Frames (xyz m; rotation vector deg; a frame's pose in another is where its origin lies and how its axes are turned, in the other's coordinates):
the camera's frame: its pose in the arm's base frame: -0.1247 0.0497 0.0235 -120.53 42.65 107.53
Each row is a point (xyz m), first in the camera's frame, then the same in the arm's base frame.
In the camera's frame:
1: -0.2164 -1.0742 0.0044
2: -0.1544 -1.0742 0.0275
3: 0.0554 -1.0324 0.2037
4: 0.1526 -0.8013 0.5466
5: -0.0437 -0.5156 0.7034
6: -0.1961 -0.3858 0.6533
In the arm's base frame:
1: 0.4055 1.0080 0.0586
2: 0.3890 1.0056 -0.0054
3: 0.2274 1.0099 -0.2306
4: -0.1796 0.9597 -0.3413
5: -0.4700 0.8373 -0.1280
6: -0.5009 0.7366 0.0494

